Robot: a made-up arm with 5 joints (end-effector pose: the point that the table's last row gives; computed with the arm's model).
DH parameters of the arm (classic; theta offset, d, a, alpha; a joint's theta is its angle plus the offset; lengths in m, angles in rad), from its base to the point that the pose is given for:
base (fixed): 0 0.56 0.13 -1.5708
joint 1: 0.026 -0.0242 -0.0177 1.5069
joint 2: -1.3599 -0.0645 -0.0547 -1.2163
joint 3: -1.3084 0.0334 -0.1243 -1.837
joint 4: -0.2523 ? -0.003 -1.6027
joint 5: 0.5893 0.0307 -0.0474 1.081
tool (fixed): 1.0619 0.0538 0 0
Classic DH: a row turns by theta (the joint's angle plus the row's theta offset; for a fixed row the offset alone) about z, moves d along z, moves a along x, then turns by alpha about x.
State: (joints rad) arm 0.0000 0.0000 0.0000 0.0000 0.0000
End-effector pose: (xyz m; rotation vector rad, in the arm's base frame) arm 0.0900 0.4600 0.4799 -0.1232 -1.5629 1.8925
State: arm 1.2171 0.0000 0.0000 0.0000 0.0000
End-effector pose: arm 0.0410 0.4600 0.5698 0.8654 -0.6901 1.4321
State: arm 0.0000 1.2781 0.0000 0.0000 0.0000
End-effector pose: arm -0.3625 0.0939 0.5151 -1.0159 1.4670 -2.2387
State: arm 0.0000 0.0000 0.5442 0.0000 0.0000
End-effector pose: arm 0.0310 0.4046 0.6949 0.3444 -1.9598 1.5336
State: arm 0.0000 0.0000 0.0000 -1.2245 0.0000
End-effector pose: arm 0.1133 0.4434 0.5430 1.0873 -0.7237 1.6535
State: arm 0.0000 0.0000 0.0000 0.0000 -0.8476
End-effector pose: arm 0.0900 0.5029 0.4451 0.2486 -2.2139 1.0877
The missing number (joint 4, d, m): -0.4711
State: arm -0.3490 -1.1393 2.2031 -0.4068 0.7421
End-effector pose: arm -0.1399 -0.1446 0.7549 0.2268 2.7621 -0.9621
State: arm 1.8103 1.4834 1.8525 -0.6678 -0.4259
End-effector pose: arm 0.4548 -0.0632 0.4041 -1.8979 -0.2796 2.4538
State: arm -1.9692 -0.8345 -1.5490 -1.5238 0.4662
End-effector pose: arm 0.3717 -0.1407 0.9496 -0.3472 -1.4889 0.5064
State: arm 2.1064 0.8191 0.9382 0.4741 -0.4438
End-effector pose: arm 0.5362 0.1674 0.7146 0.9939 -0.5533 -0.6458
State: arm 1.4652 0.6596 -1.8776 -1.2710 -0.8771
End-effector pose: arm -0.3106 0.1033 0.3644 0.5076 0.2054 1.6018
